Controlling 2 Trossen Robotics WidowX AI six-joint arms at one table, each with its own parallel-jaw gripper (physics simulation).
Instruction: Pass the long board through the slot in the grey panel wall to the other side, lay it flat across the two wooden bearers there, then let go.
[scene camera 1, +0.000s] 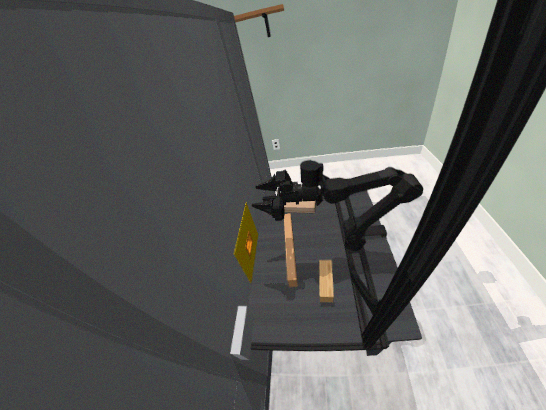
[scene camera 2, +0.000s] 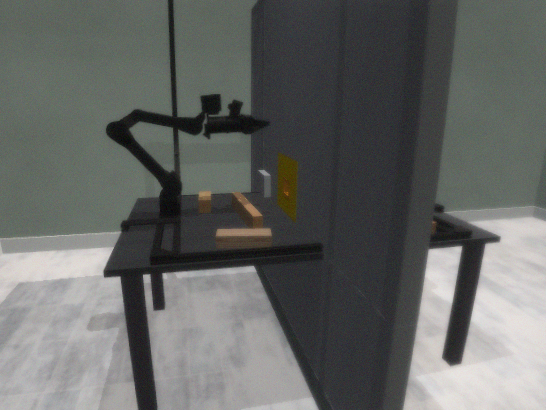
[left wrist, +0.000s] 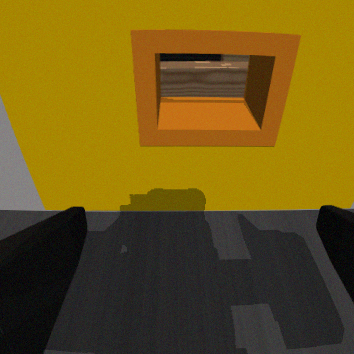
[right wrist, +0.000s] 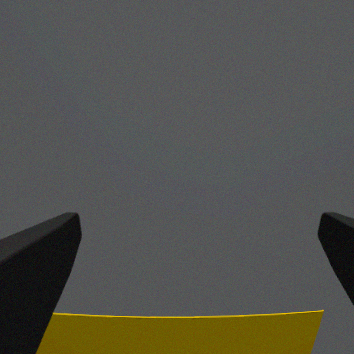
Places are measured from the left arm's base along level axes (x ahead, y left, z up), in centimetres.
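Pixels of known places: left gripper, between the fingertips: (left wrist: 204, 217); right gripper, between the fingertips: (scene camera 1: 253, 195) (scene camera 2: 266, 122) (right wrist: 202, 224); right arm's base, origin of its link: (scene camera 1: 354, 246) (scene camera 2: 169, 215).
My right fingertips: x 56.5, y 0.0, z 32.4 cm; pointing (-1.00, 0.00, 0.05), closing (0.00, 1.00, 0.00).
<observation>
For each thing: its top centre in the pictures, then the offset to it from my right fingertips. "spot": a spot on its surface instead. Level surfaces: height alone.
- long wooden piece, centre of its top: (left wrist: 170, 64) (scene camera 2: 245, 202) (scene camera 1: 289, 242) dx +7.9, dy +1.5, dz -28.6 cm
- slot's orange frame, centre of its top: (left wrist: 205, 111) dx -10.7, dy -1.2, dz -26.7 cm
- white strip, a spot on its surface: (scene camera 1: 239, 330) spot: dx -6.5, dy -34.8, dz -24.4 cm
- small orange-brown piece, centre of its top: (scene camera 2: 416, 217) dx -46.7, dy +26.0, dz -29.9 cm
- table, height of its surface: dz -34.3 cm
A long wooden piece (scene camera 1: 291, 255) (scene camera 2: 247, 209), probably the long board, lies on the right arm's table, roughly parallel to the grey panel wall (scene camera 1: 125, 150) (scene camera 2: 300, 90). The slot's orange frame (left wrist: 210, 139) sits in a yellow plate (scene camera 1: 242, 252) (scene camera 2: 288, 205) (left wrist: 75, 100) (right wrist: 180, 335). Brownish, grained material shows through the slot; I cannot tell what it is. My right gripper (scene camera 1: 255, 196) (scene camera 2: 269, 123) (right wrist: 202, 224) is open and empty, above the plate and facing the wall. My left gripper (left wrist: 204, 217) is open and empty, facing the wall below the slot.
Two shorter wooden blocks (scene camera 1: 326, 280) (scene camera 2: 243, 239) also lie on that table; whether they are bearers is unclear. A white strip (scene camera 1: 239, 330) (scene camera 2: 265, 183) is on the wall. Beyond the wall, a small orange-brown piece (scene camera 2: 433, 227) shows on the other table (scene camera 2: 482, 237).
</observation>
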